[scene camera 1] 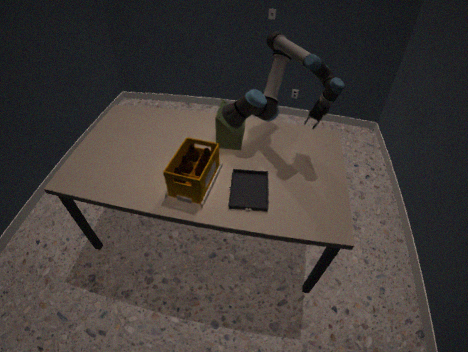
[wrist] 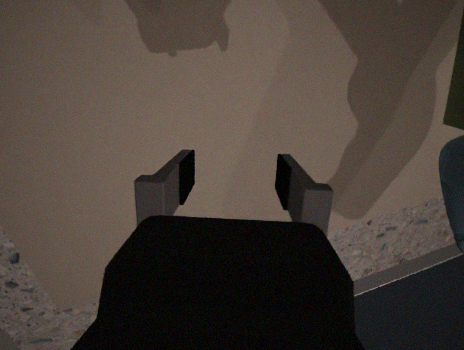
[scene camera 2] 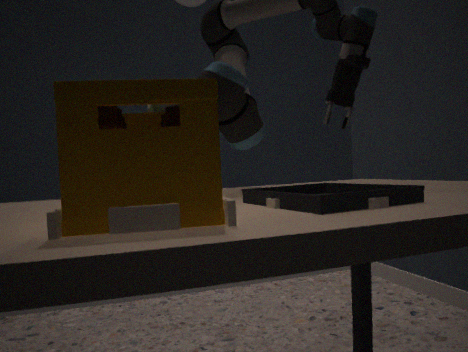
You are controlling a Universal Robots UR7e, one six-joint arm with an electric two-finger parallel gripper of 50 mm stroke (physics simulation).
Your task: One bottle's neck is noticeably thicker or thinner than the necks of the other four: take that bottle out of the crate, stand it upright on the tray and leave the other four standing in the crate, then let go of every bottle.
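Places are measured from the arm's base along level axes (x up, y back, z right), in millimetres.
Where they show: gripper, fingertip midpoint: (scene camera 1: 308,125) (wrist: 235,169) (scene camera 2: 334,126); arm's base at its link origin: (scene camera 1: 231,117).
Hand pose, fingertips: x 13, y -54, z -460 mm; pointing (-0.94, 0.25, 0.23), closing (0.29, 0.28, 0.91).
Each offset is from my fingertips to the top centre of the thing. "pt": to the spot under its first point. Level surfaces: height alone.
A yellow crate {dx +4, dy -332, dz +625 mm} (scene camera 1: 184,185) (scene camera 2: 142,165) stands on the table, left of the tray. Dark brown bottles {dx -8, dy -344, dz +579 mm} (scene camera 1: 203,164) stand inside it in scene camera 1; they are dim and partly hidden by the walls, so I cannot tell their neck widths or count them. In scene camera 2 small dark parts show through the crate's handle opening. The black tray {dx -146, dy -376, dz +334 mm} (scene camera 1: 249,208) (scene camera 2: 295,200) lies flat with no bottle on it. My gripper (scene camera 1: 311,124) (scene camera 2: 336,122) (wrist: 235,169) is open and empty, high above the table at the right rear, well away from crate and tray.
A green block (scene camera 1: 230,136) stands at the arm's base, behind the crate. Pale low brackets {pt dx -155, dy -506, dz +567 mm} (scene camera 2: 229,212) sit around the crate's foot, and small ones {pt dx -163, dy -509, dz +341 mm} (scene camera 2: 378,202) at the tray's edge. The table's {dx -171 mm} (scene camera 1: 125,145) front edge runs close before the crate and tray.
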